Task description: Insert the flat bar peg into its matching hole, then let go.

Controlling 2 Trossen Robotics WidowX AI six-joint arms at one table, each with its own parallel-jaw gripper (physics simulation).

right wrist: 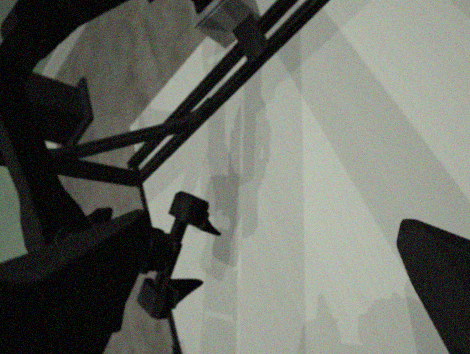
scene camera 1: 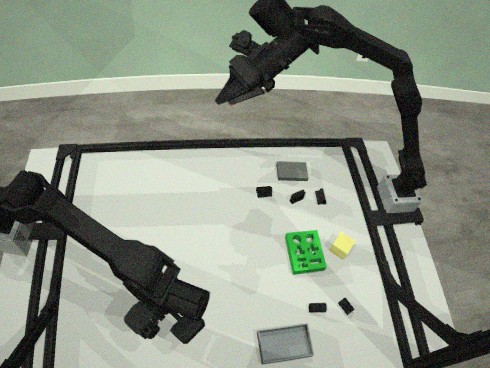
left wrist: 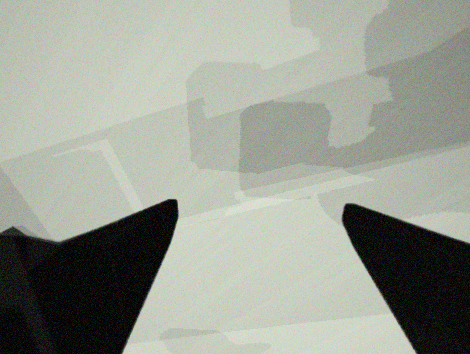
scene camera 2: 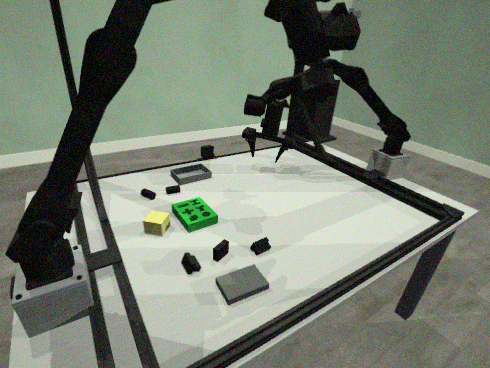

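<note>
Several small black pegs lie apart on the table. One slab-like peg (scene camera 1: 297,196) (scene camera 2: 221,250), possibly the flat bar, lies between two others (scene camera 1: 264,191) (scene camera 1: 320,196). Another two pegs (scene camera 1: 317,307) (scene camera 1: 346,306) lie on the board's other side. Their exact shapes are hard to tell. The green hole board (scene camera 1: 305,270) (scene camera 2: 205,221) lies flat among the pegs, its holes facing up. My left gripper (scene camera 2: 265,158) (left wrist: 259,209) (right wrist: 210,257) is open and empty above the table; its fingertips are hidden in scene camera 1. My right gripper (scene camera 1: 225,103) (right wrist: 273,227) is open and empty, raised high, far from the pegs.
A yellow block (scene camera 1: 342,245) (scene camera 2: 157,223) sits close beside the board. A flat grey block (scene camera 1: 292,171) (scene camera 2: 242,284) lies near three pegs. A shallow grey tray (scene camera 1: 287,358) (scene camera 2: 194,179) stands beyond the other two pegs. A black frame (scene camera 1: 215,145) borders the table.
</note>
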